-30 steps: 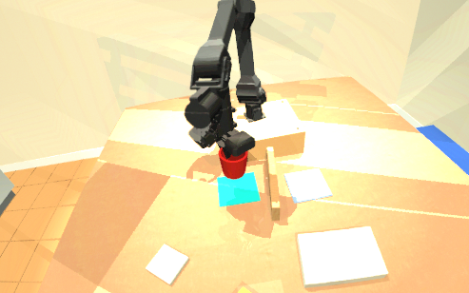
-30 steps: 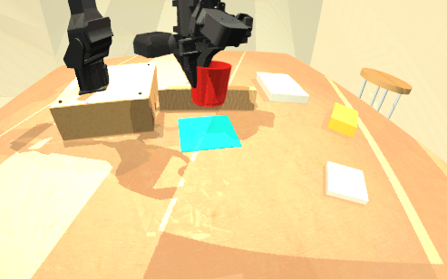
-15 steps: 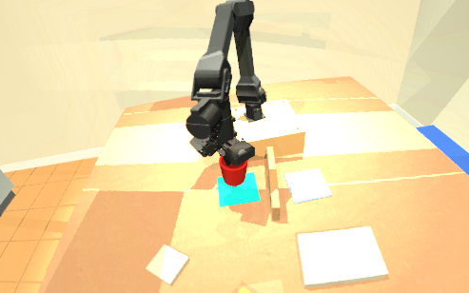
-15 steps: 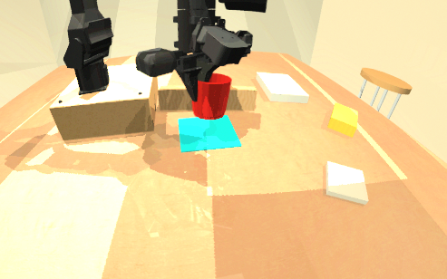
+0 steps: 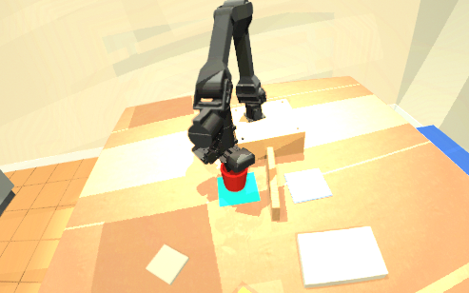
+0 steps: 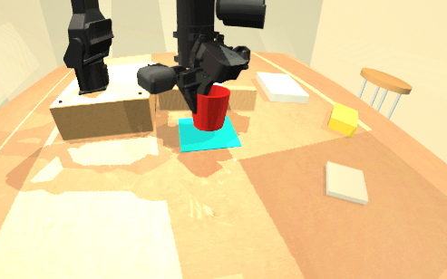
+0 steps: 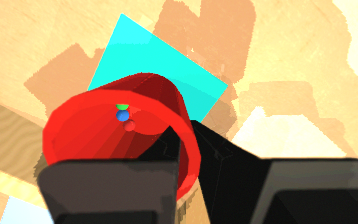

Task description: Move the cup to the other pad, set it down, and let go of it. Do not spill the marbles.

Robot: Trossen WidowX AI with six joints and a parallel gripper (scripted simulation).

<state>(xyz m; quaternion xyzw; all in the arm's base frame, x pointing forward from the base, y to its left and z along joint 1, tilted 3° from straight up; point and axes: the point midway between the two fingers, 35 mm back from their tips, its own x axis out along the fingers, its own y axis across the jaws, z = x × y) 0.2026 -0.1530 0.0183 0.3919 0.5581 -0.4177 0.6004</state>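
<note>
The red marble is 4 cm ahead of my gripper tip, 3 cm to the left of it and 2 cm below it. From my gripper tip the other things lie so: green marble: 5 cm ahead, 2 cm below, 1 cm to the left; red cup: 3 cm ahead, 1 cm to the left; blue marble: 4 cm ahead, 2 cm to the left, 2 cm below.
</note>
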